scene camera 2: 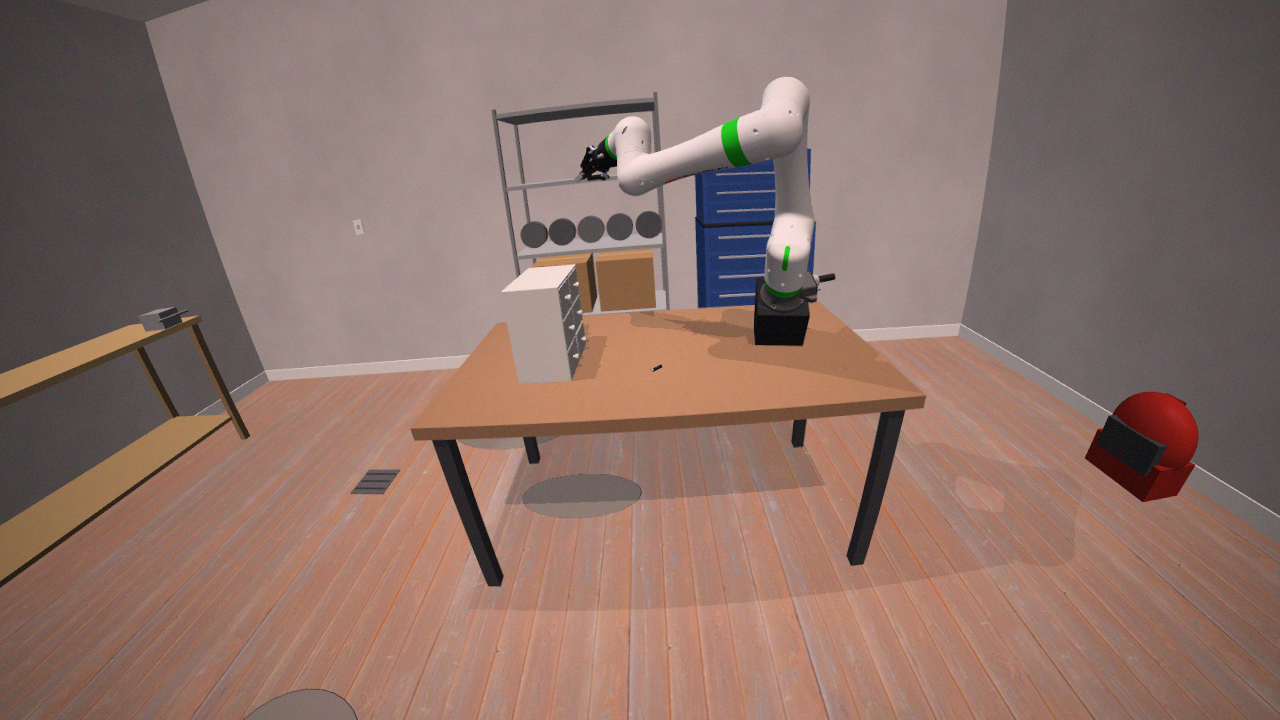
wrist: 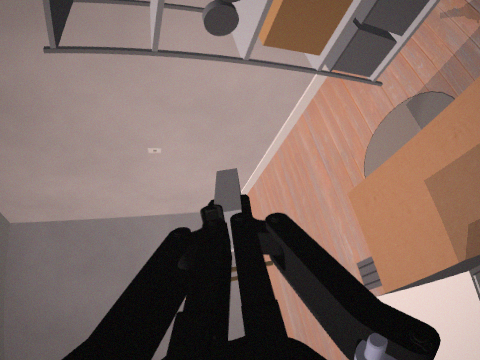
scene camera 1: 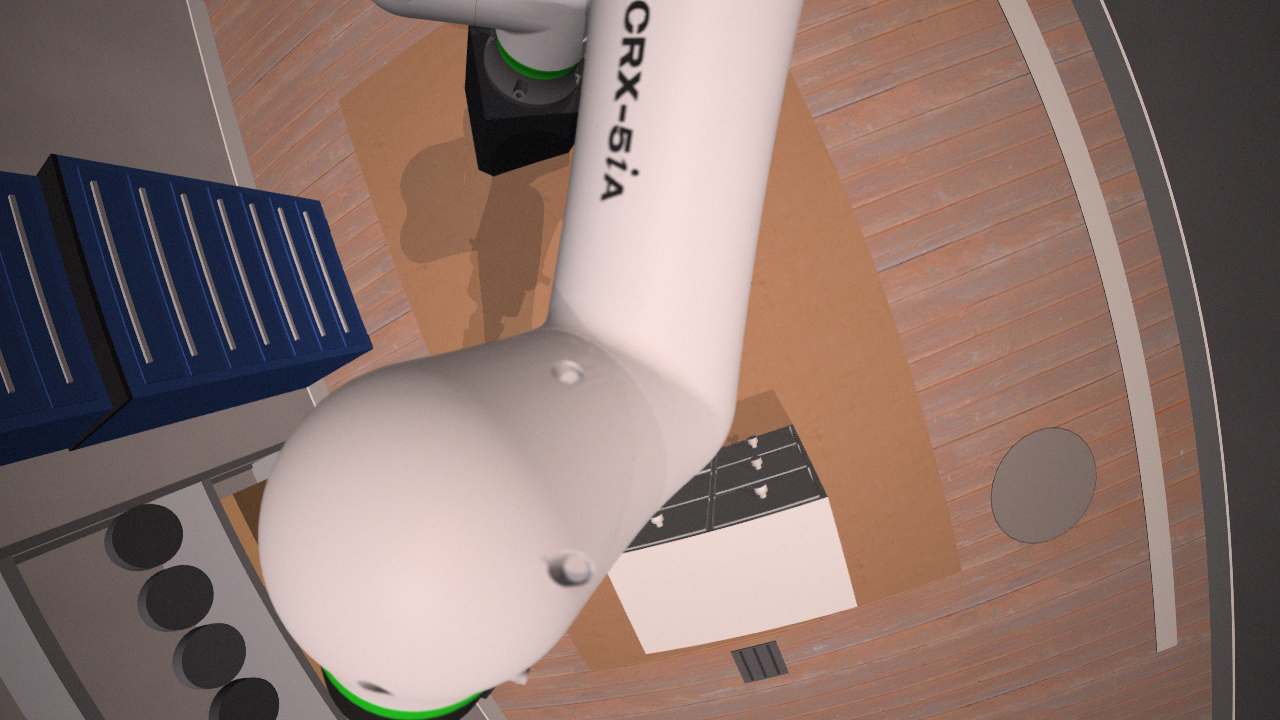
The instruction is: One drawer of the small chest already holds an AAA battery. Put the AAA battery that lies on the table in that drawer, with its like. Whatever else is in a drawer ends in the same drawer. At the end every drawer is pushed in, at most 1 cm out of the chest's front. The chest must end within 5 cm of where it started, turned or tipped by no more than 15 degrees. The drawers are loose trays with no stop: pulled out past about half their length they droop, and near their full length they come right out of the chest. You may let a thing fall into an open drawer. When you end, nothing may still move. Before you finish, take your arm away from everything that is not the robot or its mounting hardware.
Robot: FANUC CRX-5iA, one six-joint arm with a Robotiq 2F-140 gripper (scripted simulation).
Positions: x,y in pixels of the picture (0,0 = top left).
Labels:
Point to a white chest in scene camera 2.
531,302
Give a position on a white chest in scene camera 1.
784,567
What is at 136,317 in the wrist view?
The gripper.

